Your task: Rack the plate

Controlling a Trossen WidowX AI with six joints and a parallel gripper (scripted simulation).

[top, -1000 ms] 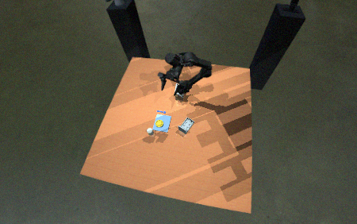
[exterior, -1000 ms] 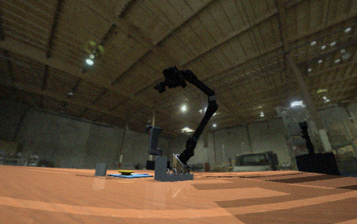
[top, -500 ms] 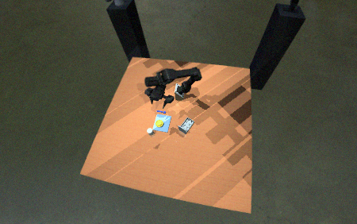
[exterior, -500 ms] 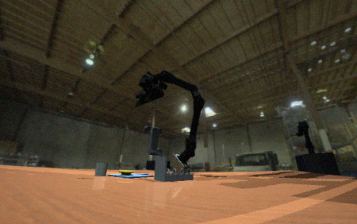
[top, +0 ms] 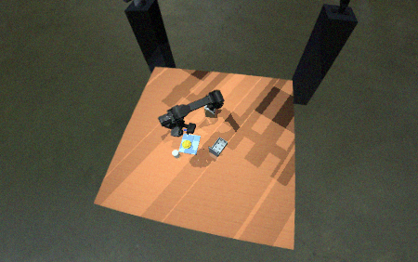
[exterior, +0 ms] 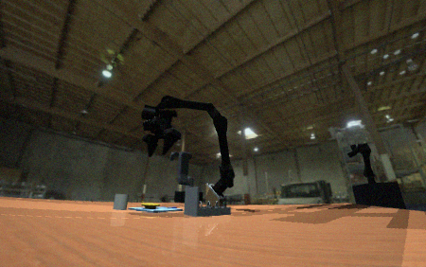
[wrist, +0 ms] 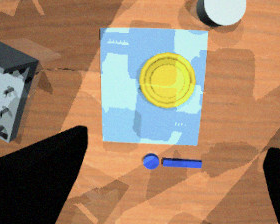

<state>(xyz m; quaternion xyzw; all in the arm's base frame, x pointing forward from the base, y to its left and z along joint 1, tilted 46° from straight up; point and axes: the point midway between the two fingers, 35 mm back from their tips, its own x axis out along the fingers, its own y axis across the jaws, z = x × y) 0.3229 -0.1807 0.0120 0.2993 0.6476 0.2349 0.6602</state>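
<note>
My gripper tip is 10 mm past the yellow plate and 190 mm above it. Also, from my gripper tip: small white cup: 80 mm ahead, 60 mm to the right, 180 mm below; then blue mat: 20 mm behind, 10 mm to the left, 200 mm below; then blue spoon: 130 mm behind, 10 mm to the right, 200 mm below.
</note>
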